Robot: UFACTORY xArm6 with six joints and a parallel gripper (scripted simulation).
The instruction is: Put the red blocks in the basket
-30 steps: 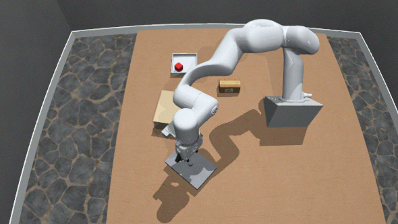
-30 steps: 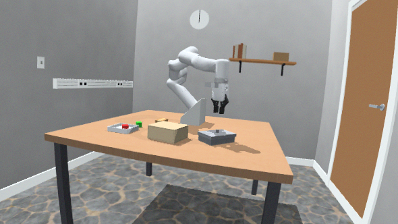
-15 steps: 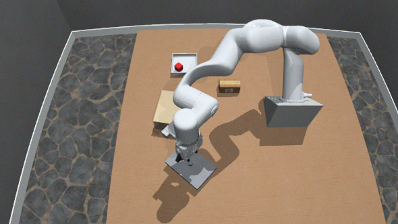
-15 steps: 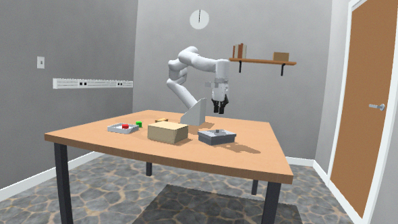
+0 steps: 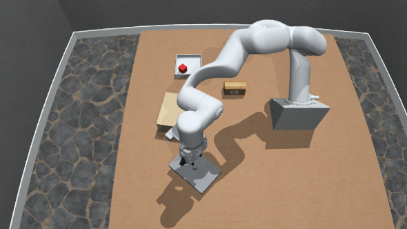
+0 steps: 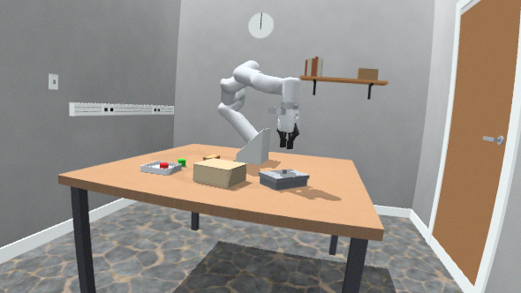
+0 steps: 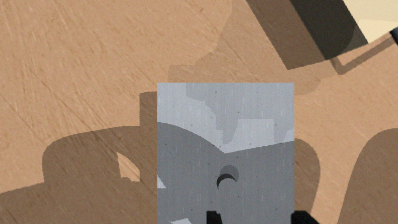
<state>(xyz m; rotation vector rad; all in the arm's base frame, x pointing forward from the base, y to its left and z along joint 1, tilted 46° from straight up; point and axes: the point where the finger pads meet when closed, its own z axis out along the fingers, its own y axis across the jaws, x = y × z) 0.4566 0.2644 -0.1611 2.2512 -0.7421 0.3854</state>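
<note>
The flat lid lies 14 cm below my hand. From my hand the other things lie so: metal box: 16 cm below; then white basket: 59 cm to the right, 17 cm below, 8 cm ahead; then taped cardboard box: 45 cm to the right, 17 cm behind, 15 cm below.
</note>
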